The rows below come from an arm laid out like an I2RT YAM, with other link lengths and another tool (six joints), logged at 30 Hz.
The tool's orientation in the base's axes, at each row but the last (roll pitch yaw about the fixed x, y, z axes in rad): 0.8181, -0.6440, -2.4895; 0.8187, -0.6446, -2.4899; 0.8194, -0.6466, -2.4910; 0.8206, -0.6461, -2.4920; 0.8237, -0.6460, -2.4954; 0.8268, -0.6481, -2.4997; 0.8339, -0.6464, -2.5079; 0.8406, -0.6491, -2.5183; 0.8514, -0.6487, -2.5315; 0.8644, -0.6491, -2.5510; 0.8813, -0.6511, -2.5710; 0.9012, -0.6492, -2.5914
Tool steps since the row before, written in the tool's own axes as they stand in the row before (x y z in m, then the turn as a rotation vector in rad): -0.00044, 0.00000, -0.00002, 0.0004, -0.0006, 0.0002; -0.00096, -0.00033, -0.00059, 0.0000, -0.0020, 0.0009; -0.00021, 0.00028, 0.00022, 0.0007, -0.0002, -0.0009; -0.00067, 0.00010, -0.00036, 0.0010, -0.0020, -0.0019; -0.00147, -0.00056, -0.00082, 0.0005, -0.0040, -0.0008; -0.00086, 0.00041, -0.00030, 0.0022, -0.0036, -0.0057; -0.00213, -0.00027, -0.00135, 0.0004, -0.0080, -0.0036; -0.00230, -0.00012, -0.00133, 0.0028, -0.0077, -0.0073; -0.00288, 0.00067, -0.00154, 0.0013, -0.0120, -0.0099; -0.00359, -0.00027, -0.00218, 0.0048, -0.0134, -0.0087; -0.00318, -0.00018, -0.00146, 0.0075, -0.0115, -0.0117; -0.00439, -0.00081, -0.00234, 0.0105, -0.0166, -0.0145
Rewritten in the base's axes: 0.00028, 0.00020, -0.00028, -0.0007, 0.0001, 0.0000; 0.00043, 0.00007, -0.00109, -0.0016, 0.0013, -0.0007; 0.00032, 0.00021, 0.00016, -0.0005, -0.0010, -0.0002; 0.00054, 0.00000, -0.00054, -0.0019, -0.0015, -0.0016; 0.00060, 0.00018, -0.00166, -0.0033, 0.0002, -0.0025; 0.00090, 0.00005, -0.00044, -0.0035, -0.0048, -0.0039; 0.00132, -0.00005, -0.00217, -0.0059, -0.0010, -0.0064; 0.00154, -0.00001, -0.00217, -0.0068, -0.0053, -0.0068; 0.00254, -0.00017, -0.00215, -0.0088, -0.0056, -0.0116; 0.00239, -0.00018, -0.00346, -0.0123, -0.0057, -0.0097; 0.00213, 0.00017, -0.00278, -0.0124, -0.0100, -0.0084; 0.00260, 0.00003, -0.00432, -0.0179, -0.0122, -0.0112
